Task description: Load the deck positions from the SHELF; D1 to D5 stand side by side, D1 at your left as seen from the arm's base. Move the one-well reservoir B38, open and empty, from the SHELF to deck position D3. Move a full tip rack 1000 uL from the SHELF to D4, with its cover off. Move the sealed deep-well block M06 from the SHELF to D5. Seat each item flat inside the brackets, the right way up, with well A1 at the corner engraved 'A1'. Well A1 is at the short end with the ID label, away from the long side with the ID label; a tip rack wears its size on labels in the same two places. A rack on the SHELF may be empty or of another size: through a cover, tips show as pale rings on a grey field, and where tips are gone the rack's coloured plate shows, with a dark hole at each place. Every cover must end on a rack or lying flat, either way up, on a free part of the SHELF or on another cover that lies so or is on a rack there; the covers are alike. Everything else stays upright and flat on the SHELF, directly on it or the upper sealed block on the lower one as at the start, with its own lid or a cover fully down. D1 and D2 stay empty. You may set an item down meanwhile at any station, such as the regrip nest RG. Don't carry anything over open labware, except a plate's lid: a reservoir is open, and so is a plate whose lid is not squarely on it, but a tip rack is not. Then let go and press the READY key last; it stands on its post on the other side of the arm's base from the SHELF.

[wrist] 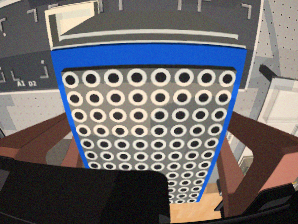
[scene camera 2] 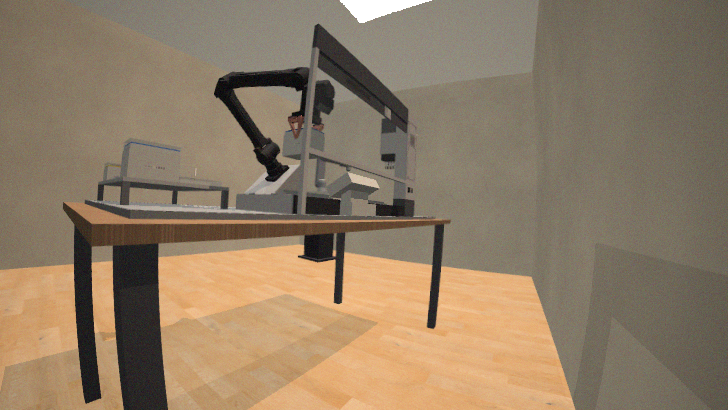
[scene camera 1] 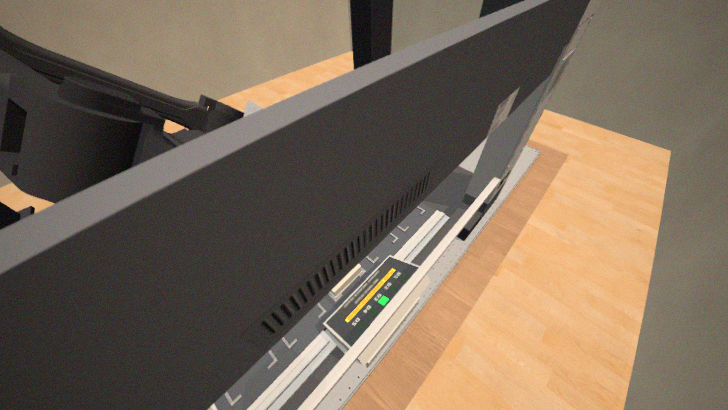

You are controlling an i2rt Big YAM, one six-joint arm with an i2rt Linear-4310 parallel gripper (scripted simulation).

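Observation:
The gripper [wrist: 149, 110] can be seen, and so can a tall frame post [scene camera 2: 303, 175].

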